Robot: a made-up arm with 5 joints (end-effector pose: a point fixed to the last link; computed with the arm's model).
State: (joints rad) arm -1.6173 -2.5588 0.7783 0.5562 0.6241
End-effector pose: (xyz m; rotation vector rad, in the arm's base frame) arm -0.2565 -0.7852 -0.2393 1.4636 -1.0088 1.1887
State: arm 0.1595 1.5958 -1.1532 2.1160 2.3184
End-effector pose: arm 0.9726 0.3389 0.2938 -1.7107 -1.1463 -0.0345
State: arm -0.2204 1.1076 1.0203 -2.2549 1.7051
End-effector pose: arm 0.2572 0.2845 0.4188 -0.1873 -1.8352 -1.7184
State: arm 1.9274 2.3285 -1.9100 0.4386 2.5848
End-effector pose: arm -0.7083 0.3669 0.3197 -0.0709 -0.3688 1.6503
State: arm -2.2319 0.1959 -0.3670 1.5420 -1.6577
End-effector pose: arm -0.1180 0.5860 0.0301 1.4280 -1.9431 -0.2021
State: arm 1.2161 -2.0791 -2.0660 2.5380 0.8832
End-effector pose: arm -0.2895 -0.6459 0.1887 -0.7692 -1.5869 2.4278
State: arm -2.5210 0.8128 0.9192 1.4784 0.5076
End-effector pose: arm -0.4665 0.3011 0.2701 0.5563 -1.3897 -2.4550
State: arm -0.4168 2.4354 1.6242 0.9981 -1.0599
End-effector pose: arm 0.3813 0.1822 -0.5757 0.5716 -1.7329 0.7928
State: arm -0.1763 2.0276 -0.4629 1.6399 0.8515
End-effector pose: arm 1.0857 -0.0564 -0.2018 -1.4139 0.7015 -1.1041
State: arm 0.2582 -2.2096 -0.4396 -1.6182 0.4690
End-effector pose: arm 0.6006 -0.2306 0.5024 1.0481 1.5382 1.0152
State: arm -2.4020 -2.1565 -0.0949 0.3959 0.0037
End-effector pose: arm 0.2148 -0.7208 -0.1515 2.0975 1.0326 1.0110
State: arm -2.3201 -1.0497 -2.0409 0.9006 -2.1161
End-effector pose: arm 0.3516 -0.4255 -0.4621 -1.1509 -0.9478 -0.8436
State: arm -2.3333 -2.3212 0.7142 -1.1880 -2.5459
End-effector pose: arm 0.0643 -0.6801 -0.4777 0.0038 -0.2140 -2.2313
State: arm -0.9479 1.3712 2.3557 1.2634 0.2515
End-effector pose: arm -0.1416 0.1811 0.0419 1.3683 -1.3159 -1.3982
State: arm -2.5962 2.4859 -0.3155 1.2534 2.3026
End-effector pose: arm -0.9319 -0.3810 -0.5872 -1.1799 1.2858 2.0533
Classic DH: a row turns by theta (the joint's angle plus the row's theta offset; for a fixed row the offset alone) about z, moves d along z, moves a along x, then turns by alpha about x. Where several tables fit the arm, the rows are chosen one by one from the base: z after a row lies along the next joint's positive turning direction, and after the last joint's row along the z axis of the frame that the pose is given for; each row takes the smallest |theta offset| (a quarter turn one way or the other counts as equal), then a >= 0, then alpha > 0; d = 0 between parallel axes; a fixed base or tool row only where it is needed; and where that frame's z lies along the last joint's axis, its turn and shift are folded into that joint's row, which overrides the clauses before.
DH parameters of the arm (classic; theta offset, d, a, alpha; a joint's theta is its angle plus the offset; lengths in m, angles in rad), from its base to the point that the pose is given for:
base (fixed): 0 0.035 0 1.5708
joint 1: 0 0.073 0.343 1.5708
joint 2: -1.5708 -0.088 0.146 1.5708
joint 3: -0.0701 0 0.1143 0
joint 4: -1.5007 0.388 0.287 1.5708
joint 5: -1.5708 -0.342 0.056 -1.5708
tool (fixed): 0 0.003 0 0

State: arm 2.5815 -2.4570 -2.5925 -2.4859 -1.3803
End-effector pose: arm -0.2799 -0.6074 0.3231 1.9096 1.7915 1.4529
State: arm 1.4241 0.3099 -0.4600 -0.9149 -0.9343
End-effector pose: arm -0.5187 0.1031 0.1414 0.7735 -0.6200 1.1817
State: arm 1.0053 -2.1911 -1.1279 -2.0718 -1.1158
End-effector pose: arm 0.4104 -0.2851 0.5640 -0.7433 -2.6803 -1.1683
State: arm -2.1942 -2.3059 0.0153 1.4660 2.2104
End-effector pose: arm -0.2740 -0.8029 0.0254 1.8795 -1.6480 -0.4717
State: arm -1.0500 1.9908 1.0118 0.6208 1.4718
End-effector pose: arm 0.1734 0.0610 -1.0048 -1.6213 1.2611 0.4910
